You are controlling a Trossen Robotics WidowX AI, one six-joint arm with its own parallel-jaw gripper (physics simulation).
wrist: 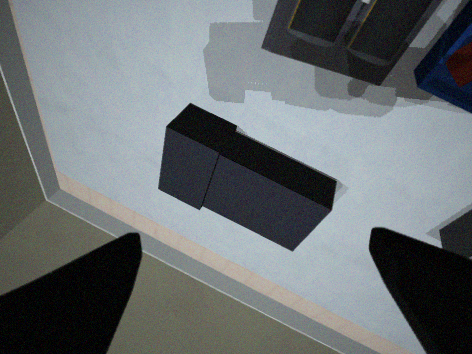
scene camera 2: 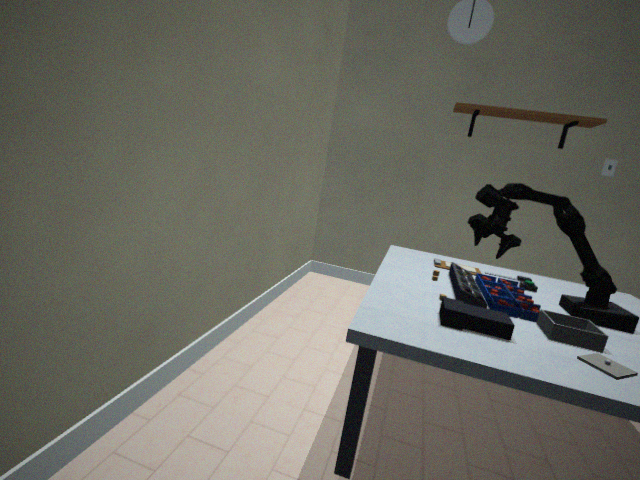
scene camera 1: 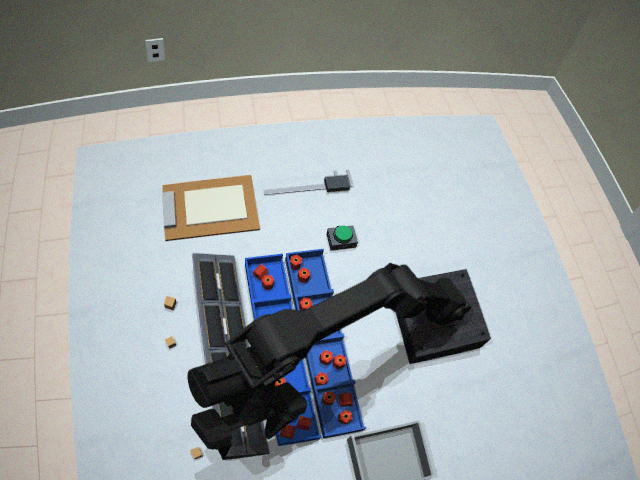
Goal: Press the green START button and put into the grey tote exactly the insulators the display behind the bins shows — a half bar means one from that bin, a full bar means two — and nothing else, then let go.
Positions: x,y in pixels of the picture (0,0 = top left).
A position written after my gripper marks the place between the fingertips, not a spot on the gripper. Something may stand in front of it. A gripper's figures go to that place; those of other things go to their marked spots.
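Scene:
My gripper [scene camera 1: 245,446], 0.89 m from the lens. Grey bar tool [scene camera 1: 337,182], 1.36 m from the lens.

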